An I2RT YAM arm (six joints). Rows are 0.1 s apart.
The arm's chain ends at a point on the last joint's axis. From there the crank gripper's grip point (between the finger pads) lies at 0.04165 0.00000 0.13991 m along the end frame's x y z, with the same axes.
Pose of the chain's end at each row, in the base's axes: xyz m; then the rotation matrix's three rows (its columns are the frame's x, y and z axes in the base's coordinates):
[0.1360 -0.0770 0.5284], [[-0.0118 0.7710 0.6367], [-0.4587 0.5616 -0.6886], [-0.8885 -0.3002 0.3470]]
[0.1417 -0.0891 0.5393], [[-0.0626 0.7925 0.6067], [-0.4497 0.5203 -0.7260], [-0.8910 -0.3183 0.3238]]
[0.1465 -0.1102 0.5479], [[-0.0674 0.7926 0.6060], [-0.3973 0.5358 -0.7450], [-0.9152 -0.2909 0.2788]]
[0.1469 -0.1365 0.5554], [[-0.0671 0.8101 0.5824], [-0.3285 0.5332 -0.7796], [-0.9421 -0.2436 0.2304]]
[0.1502 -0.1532 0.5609], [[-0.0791 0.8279 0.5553], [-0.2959 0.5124 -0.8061], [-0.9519 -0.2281 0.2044]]
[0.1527 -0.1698 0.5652], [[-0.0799 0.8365 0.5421], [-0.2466 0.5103 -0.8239], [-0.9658 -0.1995 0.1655]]
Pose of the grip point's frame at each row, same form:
[0.2246 -0.1924 0.5399], [[-0.0118 0.7710 0.6367], [-0.4587 0.5616 -0.6886], [-0.8885 -0.3002 0.3470]]
[0.2240 -0.2094 0.5475], [[-0.0626 0.7925 0.6067], [-0.4497 0.5203 -0.7260], [-0.8910 -0.3183 0.3238]]
[0.2285 -0.2310 0.5488], [[-0.0674 0.7926 0.6060], [-0.3973 0.5358 -0.7450], [-0.9152 -0.2909 0.2788]]
[0.2256 -0.2593 0.5484], [[-0.0671 0.8101 0.5824], [-0.3285 0.5332 -0.7796], [-0.9421 -0.2436 0.2304]]
[0.2246 -0.2783 0.5499], [[-0.0791 0.8279 0.5553], [-0.2959 0.5124 -0.8061], [-0.9519 -0.2281 0.2044]]
[0.2252 -0.2953 0.5481], [[-0.0799 0.8365 0.5421], [-0.2466 0.5103 -0.8239], [-0.9658 -0.1995 0.1655]]

